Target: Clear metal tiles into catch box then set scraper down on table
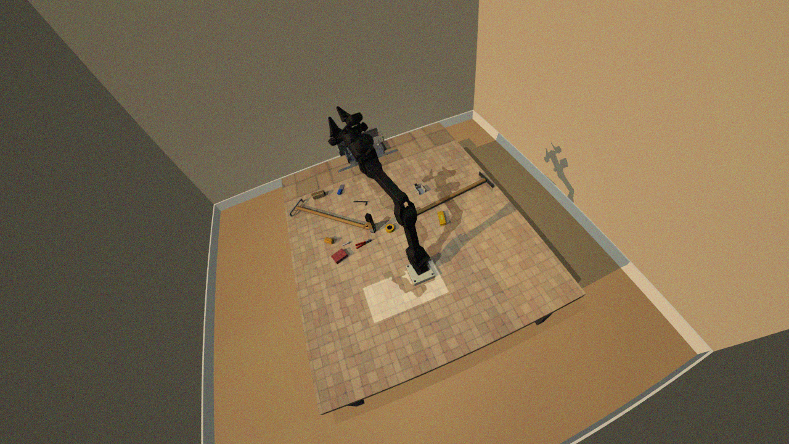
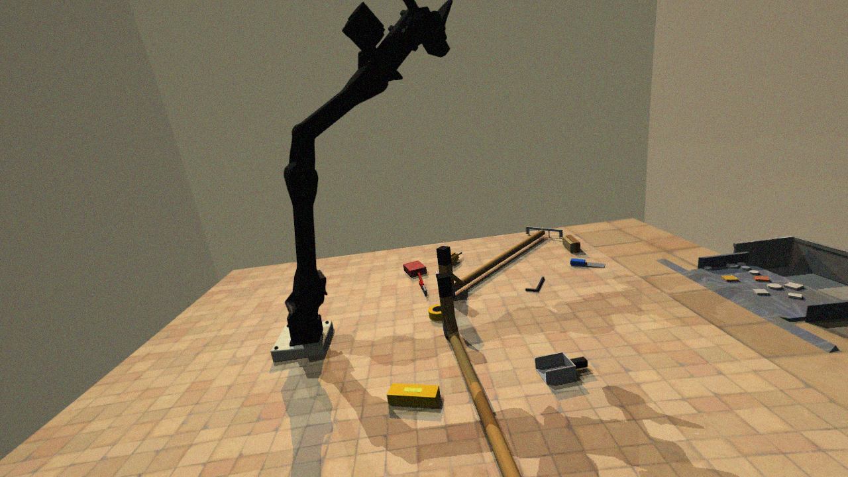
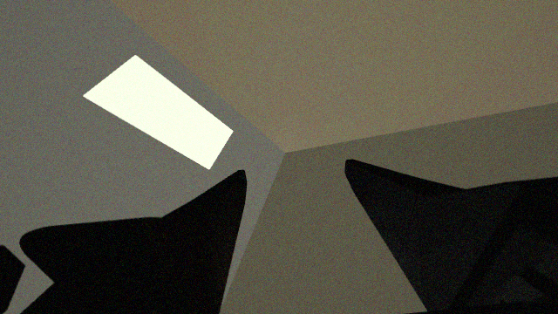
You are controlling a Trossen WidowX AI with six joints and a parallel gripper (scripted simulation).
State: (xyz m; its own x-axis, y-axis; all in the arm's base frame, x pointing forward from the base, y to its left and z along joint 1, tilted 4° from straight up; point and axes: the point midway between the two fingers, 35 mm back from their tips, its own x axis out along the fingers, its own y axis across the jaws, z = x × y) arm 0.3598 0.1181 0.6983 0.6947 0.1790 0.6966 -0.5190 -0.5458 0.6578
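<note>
Right now my gripper tip is 72 cm above the yellow tape roll, 11 cm past it and 7 cm to the left of it. The rest, counted from my gripper tip: red screwdriver (72 cm below, 12 cm behind, 9 cm to the left); hex key (73 cm below, 17 cm ahead, 1 cm to the right); red block (72 cm below, 25 cm to the left, 13 cm behind).
</note>
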